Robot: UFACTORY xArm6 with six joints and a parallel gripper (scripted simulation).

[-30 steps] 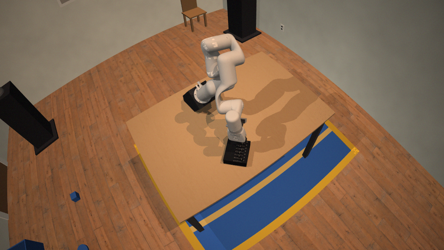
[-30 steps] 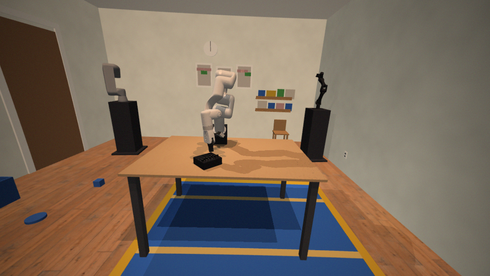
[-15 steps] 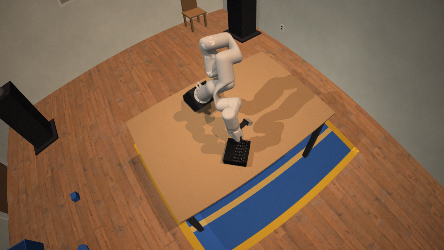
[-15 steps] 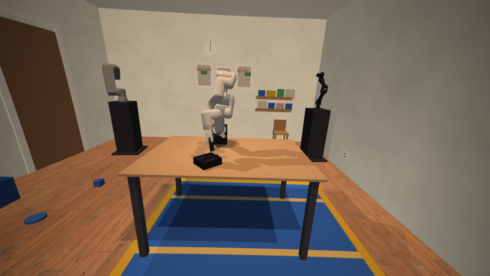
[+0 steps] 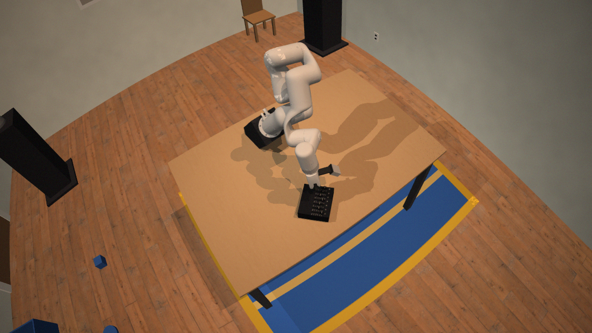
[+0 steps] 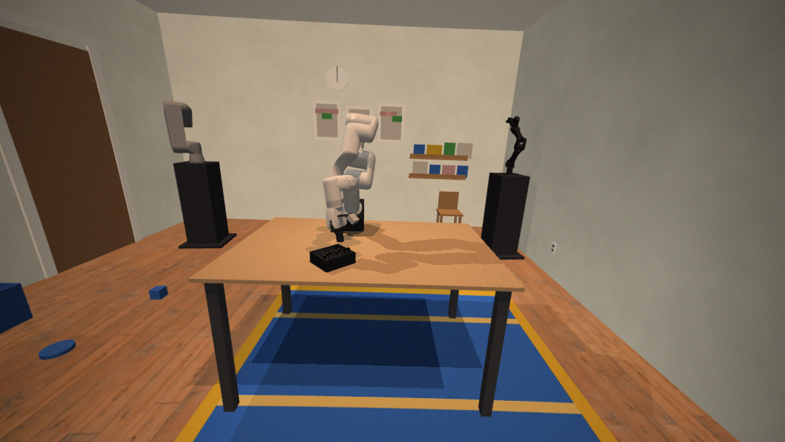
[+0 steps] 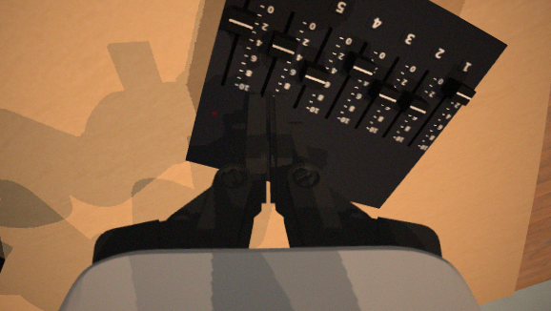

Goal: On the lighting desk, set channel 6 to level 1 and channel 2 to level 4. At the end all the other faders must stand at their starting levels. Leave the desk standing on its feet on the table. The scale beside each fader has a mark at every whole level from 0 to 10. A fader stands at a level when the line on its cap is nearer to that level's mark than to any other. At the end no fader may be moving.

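Right now the channel 6 fader cap is 5 cm below my hand, 2 cm to the left of it and 2 cm ahead of it. Also, from my hand: channel 2 fader cap: 7 cm ahead, 5 cm to the right, 5 cm below.
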